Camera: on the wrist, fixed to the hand. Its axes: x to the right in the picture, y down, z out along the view.
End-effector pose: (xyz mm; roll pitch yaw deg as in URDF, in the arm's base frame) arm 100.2 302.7 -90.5 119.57 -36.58 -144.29
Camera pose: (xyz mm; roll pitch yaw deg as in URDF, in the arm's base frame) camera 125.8 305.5 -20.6 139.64 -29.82 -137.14
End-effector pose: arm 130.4 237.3 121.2 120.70 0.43 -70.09
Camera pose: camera 149.3 218.4 190.8 145.10 6.83 -63.71
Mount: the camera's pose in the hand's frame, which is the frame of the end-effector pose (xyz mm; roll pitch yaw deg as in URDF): 23.7 54.2 -45.3 23.83 2.17 -8.76
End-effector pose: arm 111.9 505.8 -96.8 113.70 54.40 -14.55
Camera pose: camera 183.6 507.5 -76.6 147.39 61.08 -3.12
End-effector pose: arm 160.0 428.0 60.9 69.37 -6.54 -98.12
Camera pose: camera 218.1 399.9 98.1 93.40 2.42 -99.16
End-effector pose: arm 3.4 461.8 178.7 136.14 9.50 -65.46
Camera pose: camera 10.9 426.8 244.0 161.77 13.89 -57.41
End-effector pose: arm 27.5 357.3 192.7 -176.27 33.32 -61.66
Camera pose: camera -2.4 292.6 214.5 -147.03 30.18 -51.71
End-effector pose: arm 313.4 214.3 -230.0 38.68 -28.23 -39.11
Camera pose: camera 374.7 255.5 -220.1 65.12 -20.94 -44.96
